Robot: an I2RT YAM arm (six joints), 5 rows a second.
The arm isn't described. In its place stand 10 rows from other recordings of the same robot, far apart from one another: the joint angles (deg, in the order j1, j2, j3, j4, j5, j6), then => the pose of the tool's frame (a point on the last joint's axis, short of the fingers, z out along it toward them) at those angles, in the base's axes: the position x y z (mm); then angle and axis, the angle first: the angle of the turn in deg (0 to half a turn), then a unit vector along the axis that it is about.
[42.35, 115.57, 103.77, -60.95, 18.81, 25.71] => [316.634 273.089 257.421 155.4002 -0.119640 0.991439 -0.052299]
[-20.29, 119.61, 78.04, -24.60, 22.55, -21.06] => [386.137 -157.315 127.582 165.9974 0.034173 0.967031 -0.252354]
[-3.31, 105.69, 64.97, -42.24, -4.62, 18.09] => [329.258 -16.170 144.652 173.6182 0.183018 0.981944 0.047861]
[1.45, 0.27, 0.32, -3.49, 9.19, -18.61] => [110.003 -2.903 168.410 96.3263 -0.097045 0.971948 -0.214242]
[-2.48, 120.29, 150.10, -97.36, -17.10, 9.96] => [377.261 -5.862 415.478 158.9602 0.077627 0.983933 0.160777]
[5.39, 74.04, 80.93, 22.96, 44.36, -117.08] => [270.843 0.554 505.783 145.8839 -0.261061 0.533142 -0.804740]
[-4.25, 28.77, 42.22, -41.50, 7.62, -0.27] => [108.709 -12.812 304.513 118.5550 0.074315 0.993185 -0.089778]
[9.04, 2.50, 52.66, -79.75, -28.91, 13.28] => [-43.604 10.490 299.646 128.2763 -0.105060 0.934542 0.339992]
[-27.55, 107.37, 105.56, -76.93, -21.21, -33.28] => [330.914 -158.103 312.569 159.7404 -0.067984 0.991509 0.110855]
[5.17, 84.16, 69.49, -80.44, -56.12, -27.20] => [233.360 50.791 278.656 174.1334 -0.225888 0.853602 0.469402]
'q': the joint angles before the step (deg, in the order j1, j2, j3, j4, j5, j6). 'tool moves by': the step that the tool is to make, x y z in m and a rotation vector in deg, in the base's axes. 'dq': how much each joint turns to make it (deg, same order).
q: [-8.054, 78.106, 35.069, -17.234, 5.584, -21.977]
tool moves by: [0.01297, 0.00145, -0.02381, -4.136, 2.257, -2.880]
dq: [1.573, 7.431, 0.022, 5.421, 5.989, 1.813]
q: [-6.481, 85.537, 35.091, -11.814, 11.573, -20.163]
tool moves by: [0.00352, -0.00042, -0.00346, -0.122, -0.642, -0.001]
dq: [0.002, 1.269, 0.000, 1.925, 0.044, -0.021]
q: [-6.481, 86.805, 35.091, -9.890, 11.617, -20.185]
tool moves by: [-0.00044, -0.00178, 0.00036, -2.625, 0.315, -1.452]
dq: [0.002, 0.000, 0.001, -0.023, 3.017, 0.023]
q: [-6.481, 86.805, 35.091, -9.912, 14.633, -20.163]
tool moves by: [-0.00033, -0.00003, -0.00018, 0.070, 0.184, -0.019]
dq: [-0.021, 0.000, 0.001, -0.197, -0.044, 0.022]
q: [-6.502, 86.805, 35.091, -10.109, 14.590, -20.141]
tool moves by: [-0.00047, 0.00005, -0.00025, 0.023, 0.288, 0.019]
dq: [-0.001, 0.000, 0.000, -0.284, -0.001, -0.023]
